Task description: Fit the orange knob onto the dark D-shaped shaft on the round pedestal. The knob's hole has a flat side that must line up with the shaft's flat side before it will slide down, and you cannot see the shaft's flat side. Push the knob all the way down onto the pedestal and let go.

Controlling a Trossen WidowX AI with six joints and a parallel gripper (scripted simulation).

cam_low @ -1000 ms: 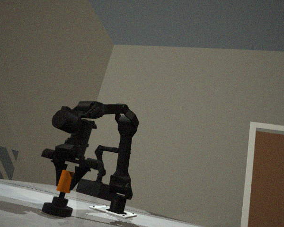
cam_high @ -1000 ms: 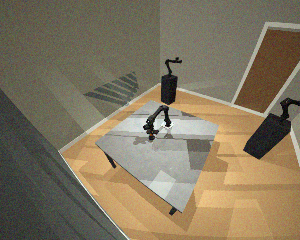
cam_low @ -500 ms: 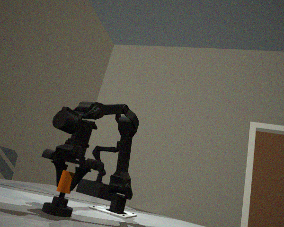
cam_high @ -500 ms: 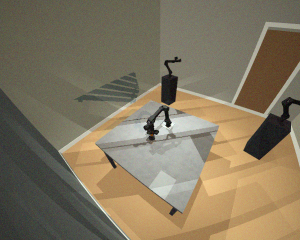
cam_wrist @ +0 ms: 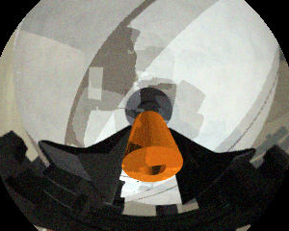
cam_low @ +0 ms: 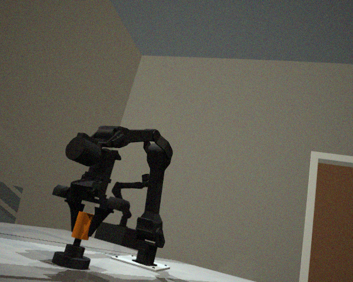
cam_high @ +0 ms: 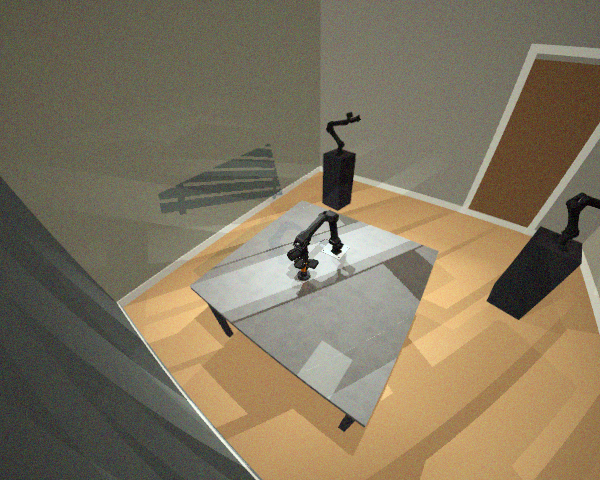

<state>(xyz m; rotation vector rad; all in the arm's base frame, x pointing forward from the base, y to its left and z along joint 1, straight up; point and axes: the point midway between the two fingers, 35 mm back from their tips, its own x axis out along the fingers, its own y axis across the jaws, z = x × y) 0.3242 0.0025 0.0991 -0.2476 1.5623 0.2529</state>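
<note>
My gripper tip is now 2 cm below the orange knob. The rest, counted from my gripper tip: round pedestal (4 cm below).
</note>
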